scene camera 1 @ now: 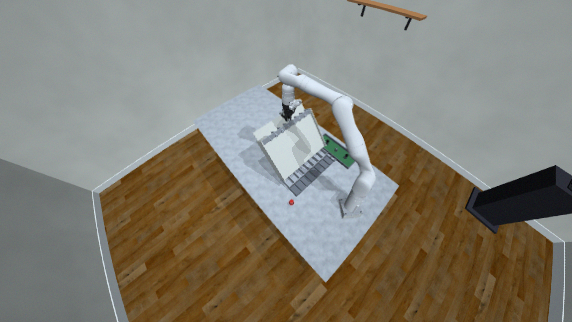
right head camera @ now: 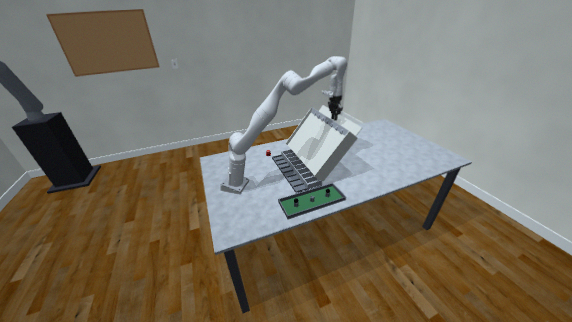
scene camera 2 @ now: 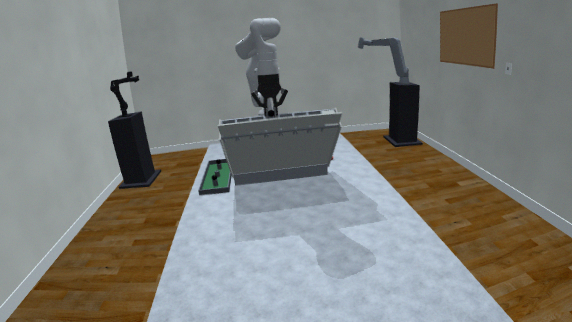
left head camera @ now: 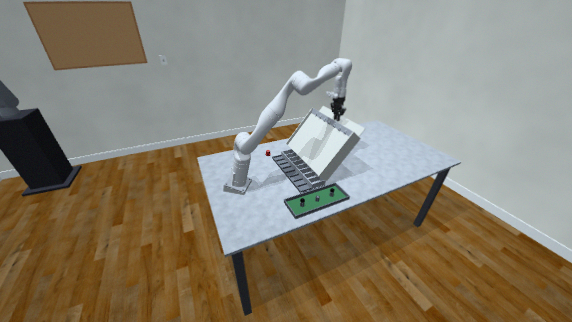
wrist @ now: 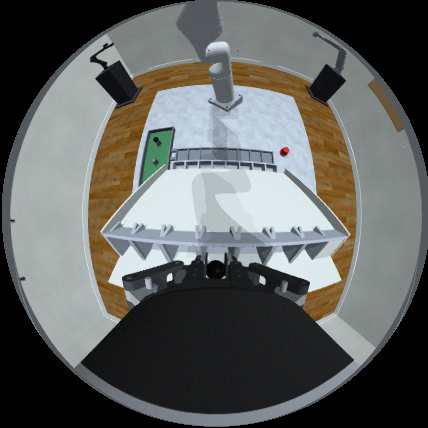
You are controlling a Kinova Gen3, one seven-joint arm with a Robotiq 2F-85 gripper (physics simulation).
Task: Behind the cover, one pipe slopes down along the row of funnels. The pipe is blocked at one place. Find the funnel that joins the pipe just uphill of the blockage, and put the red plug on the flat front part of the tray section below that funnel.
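Places are measured from the arm's base along level axes (x ahead, y left, z up), in metres.
Pixels of known places: gripper, fingertip midpoint: (scene camera 1: 288,120) (right head camera: 334,119) (scene camera 2: 271,117) (left head camera: 336,120) (wrist: 215,258); arm's base at its link origin: (scene camera 1: 350,205) (right head camera: 235,181) (left head camera: 238,181) (wrist: 224,96).
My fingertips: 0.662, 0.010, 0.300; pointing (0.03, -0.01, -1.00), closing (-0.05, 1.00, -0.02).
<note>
For each thing: its top centre in the pictures, then the offset to it from my fingertips, as dx, dy, dz. "pt": a spot on its surface instead.
- red plug at its top centre: (wrist: 286,149) (scene camera 1: 291,201) (left head camera: 268,150) (right head camera: 268,150) -0.372, +0.281, -0.300
- sectioned grey tray at a spot on its surface: (wrist: 222,155) pt -0.310, +0.000, -0.333
- green tray at a spot on its surface: (wrist: 150,172) pt -0.224, -0.317, -0.336
The red plug (left head camera: 268,153) (right head camera: 268,153) (scene camera 1: 291,202) (wrist: 284,151) stands on the table beside the end of the sectioned grey tray (scene camera 1: 312,177) (wrist: 222,155). The pale tilted cover (left head camera: 307,137) (scene camera 1: 285,155) (wrist: 160,202) rises behind that tray, with the row of funnels (wrist: 235,235) along its top edge. In scene camera 2 a thin sloping pipe (scene camera 2: 280,132) with small branches crosses the back; no blockage can be made out. My gripper (left head camera: 336,119) (right head camera: 334,117) (scene camera 1: 287,118) (scene camera 2: 271,113) (wrist: 215,258) is shut on a small black ball, near the middle of the funnel row at the top edge.
A green tray (left head camera: 316,206) (scene camera 2: 223,175) (wrist: 150,172) with two black-topped pieces and a grey one lies at the opposite end of the sectioned tray from the plug. My arm's base (left head camera: 237,186) (wrist: 226,102) stands in front of the sectioned tray.
</note>
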